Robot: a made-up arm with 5 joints.
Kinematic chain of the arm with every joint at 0, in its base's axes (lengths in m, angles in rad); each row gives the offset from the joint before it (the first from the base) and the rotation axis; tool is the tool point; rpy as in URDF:
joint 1: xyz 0 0 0.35 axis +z
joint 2: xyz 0 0 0 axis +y
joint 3: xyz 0.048 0 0.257 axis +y
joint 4: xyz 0.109 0 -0.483 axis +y
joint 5: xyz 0.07 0 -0.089 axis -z
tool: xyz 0 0 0 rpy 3.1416 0 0
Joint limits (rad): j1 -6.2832..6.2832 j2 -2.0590..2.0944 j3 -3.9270..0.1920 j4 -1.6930..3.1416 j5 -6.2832..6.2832
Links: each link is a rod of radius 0.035 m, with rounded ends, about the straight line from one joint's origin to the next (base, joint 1, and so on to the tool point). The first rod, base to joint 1, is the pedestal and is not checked.
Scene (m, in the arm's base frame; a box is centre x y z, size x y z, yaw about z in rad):
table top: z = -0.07
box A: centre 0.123 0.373 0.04 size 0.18 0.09 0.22 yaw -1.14
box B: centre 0.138 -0.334 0 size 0.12 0.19 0.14 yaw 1.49
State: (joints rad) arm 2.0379 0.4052 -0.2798 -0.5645 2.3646
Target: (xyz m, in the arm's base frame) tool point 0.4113 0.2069 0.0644
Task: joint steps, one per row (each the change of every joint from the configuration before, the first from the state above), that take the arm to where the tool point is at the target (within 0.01 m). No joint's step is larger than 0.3 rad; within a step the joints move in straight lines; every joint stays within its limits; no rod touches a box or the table.
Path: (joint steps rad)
1: -0.0527 -0.0123 -0.2533 -0.1011 0.2890
2: -0.0527 -0.0123 -0.2533 -0.1012 0.2889
3: -0.0527 -0.0123 -0.2533 -0.1011 0.2890
4: -0.0526 -0.0123 -0.2534 -0.1011 0.2889
5: -0.0527 -0.0123 -0.2533 -0.1012 0.2890
6: -0.2617 0.0314 0.1768 0.1171 -0.2890
7: -0.2617 0.0315 0.1767 0.1171 -0.2889
8: -0.2617 0.0314 0.1767 0.1170 -0.2890
9: -0.2616 0.0315 0.1768 0.1171 -0.2889
10: -0.2617 0.0314 0.1767 0.1170 -0.2890

